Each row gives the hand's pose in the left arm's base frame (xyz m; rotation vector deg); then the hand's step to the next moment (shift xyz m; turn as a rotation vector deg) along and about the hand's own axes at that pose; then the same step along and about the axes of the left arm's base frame.
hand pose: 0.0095 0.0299 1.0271 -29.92 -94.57 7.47
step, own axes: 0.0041 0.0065 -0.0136 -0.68 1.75 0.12
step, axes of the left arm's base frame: 0.0146 0.0045 0.0034 0.38 1.30 -1.30
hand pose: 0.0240 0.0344 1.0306 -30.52 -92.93 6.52
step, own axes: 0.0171 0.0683 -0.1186 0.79 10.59 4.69
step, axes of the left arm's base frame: 0.1321 0.0392 0.0057 -1.67 10.79 -3.93
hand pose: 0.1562 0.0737 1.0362 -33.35 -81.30 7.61
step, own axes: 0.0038 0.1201 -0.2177 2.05 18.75 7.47
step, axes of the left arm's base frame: 0.2383 0.0387 -0.0597 -2.06 19.13 -6.42
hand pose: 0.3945 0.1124 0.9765 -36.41 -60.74 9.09
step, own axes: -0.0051 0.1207 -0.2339 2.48 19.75 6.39
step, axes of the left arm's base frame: 0.2175 0.0001 -0.1483 -0.75 19.68 -7.00
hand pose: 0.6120 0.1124 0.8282 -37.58 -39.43 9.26
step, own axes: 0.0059 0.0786 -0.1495 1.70 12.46 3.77
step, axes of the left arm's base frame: 0.1051 -0.0118 -0.1318 -0.20 12.33 -4.50
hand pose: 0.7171 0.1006 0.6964 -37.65 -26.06 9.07
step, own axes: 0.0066 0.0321 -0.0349 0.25 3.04 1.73
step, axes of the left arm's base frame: 0.0218 0.0077 -0.0419 -0.57 3.41 -0.59
